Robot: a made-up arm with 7 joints.
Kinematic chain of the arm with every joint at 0, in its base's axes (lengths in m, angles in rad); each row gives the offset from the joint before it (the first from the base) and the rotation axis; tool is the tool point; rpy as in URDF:
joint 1: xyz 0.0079 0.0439 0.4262 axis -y
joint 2: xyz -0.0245 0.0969 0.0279 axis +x
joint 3: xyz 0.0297 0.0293 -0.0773 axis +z
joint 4: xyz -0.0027 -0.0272 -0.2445 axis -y
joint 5: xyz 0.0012 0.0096 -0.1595 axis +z
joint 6: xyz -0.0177 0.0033 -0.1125 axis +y
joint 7: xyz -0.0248 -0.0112 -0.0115 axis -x
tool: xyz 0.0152 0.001 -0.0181 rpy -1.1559 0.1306 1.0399
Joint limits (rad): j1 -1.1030..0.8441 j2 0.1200..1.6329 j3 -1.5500..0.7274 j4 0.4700..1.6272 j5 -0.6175..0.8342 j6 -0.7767..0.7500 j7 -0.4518..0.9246
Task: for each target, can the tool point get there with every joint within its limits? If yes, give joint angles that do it. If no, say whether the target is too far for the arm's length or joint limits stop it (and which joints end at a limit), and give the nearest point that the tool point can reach.
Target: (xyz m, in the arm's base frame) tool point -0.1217 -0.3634 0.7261
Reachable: no: joint limits stop it (at a limit: joint 1, joint 2, joint 3, joint 4, joint 5, joint 7) | nearest point -0.2758 -0.0866 0.3204 | short by 0.515 m
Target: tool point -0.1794 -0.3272 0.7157
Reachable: no: joint limits stop it (at a limit: joint 1, joint 2, joint 3, joint 4, joint 5, joint 7) | nearest point -0.2806 -0.0861 0.3223 | short by 0.472 m
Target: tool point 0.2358 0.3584 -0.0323
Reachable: yes | joints 0.3144 0.6125 -0.8282 0.6469 0.7205 0.3404 0.7812
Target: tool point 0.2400 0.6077 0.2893
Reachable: yes | joints -0.6799 1.4602 0.2156 1.1930 -0.0629 0.2369 0.0359
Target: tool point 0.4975 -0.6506 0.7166
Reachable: no: too far | nearest point 0.3449 -0.0459 0.3512 | short by 0.723 m
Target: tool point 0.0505 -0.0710 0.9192
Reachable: no: joint limits stop it (at a limit: joint 2, joint 3, joint 4, joint 5, joint 6) | nearest point 0.0378 0.4218 0.7719 | short by 0.515 m
